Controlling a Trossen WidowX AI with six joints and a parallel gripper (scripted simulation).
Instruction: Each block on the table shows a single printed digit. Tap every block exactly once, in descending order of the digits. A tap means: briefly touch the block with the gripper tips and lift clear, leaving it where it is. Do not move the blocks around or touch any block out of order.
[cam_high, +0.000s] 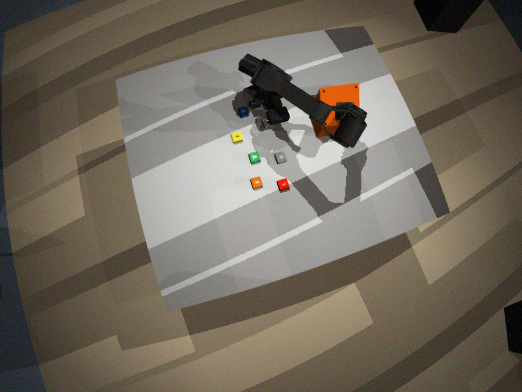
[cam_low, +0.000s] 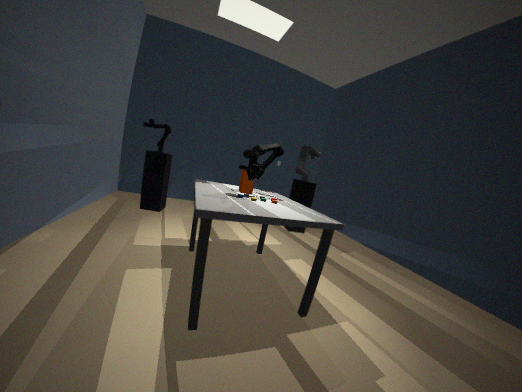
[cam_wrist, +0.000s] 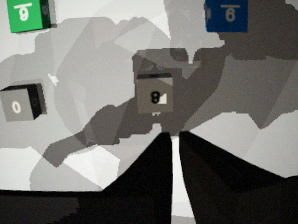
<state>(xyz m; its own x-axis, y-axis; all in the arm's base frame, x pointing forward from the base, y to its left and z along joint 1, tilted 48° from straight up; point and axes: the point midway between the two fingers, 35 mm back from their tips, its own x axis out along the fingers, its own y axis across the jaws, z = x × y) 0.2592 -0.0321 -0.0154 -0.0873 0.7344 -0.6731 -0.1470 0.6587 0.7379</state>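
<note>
The white block lies 1 cm behind my gripper tip and 12 cm below it. From my gripper tip the other things lie so: yellow block: 10 cm ahead, 4 cm to the left, 12 cm below; then blue block: 7 cm ahead, 5 cm to the right, 12 cm below; then green block: 5 cm ahead, 12 cm to the left, 12 cm below.
</note>
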